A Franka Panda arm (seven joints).
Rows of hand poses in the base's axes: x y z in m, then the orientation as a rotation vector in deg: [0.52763, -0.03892, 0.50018, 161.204, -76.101, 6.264]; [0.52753, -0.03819, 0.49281, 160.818, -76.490, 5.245]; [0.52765, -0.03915, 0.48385, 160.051, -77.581, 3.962]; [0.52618, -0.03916, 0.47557, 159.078, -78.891, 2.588]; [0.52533, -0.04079, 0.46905, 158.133, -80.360, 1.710]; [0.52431, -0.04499, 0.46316, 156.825, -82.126, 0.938]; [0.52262, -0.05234, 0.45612, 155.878, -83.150, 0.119]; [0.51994, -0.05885, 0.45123, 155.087, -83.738, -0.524]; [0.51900, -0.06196, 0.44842, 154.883, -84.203, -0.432]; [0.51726, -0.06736, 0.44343, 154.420, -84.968, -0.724]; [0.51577, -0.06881, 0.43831, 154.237, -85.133, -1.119]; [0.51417, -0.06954, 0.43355, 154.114, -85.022, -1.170]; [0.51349, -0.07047, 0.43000, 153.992, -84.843, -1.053]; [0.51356, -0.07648, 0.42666, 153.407, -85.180, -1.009]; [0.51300, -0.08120, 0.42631, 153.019, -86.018, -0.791]
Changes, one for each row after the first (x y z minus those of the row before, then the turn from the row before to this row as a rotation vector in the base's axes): [-0.00010, 0.00073, -0.00737, 0.092, 0.671, -0.349]; [0.00012, -0.00096, -0.00896, 0.142, 0.827, -0.867]; [-0.00147, -0.00001, -0.00828, 0.107, 0.907, -1.057]; [-0.00085, -0.00163, -0.00652, 0.080, 0.565, -1.136]; [-0.00102, -0.00420, -0.00589, -0.097, 0.571, -1.417]; [-0.00169, -0.00735, -0.00704, -0.081, 0.615, -0.888]; [-0.00268, -0.00651, -0.00489, -0.180, 0.550, -0.591]; [-0.00094, -0.00311, -0.00281, 0.002, -0.082, -0.327]; [-0.00174, -0.00540, -0.00499, 0.047, 0.169, -0.586]; [-0.00149, -0.00145, -0.00512, 0.052, 0.259, -0.159]; [-0.00160, -0.00073, -0.00476, -0.124, 0.108, 0.024]; [-0.00068, -0.00093, -0.00355, -0.205, 0.029, 0.068]; [0.00007, -0.00601, -0.00334, -0.328, 0.134, -0.373]; [-0.00056, -0.00472, -0.00035, -0.023, -0.177, -0.595]
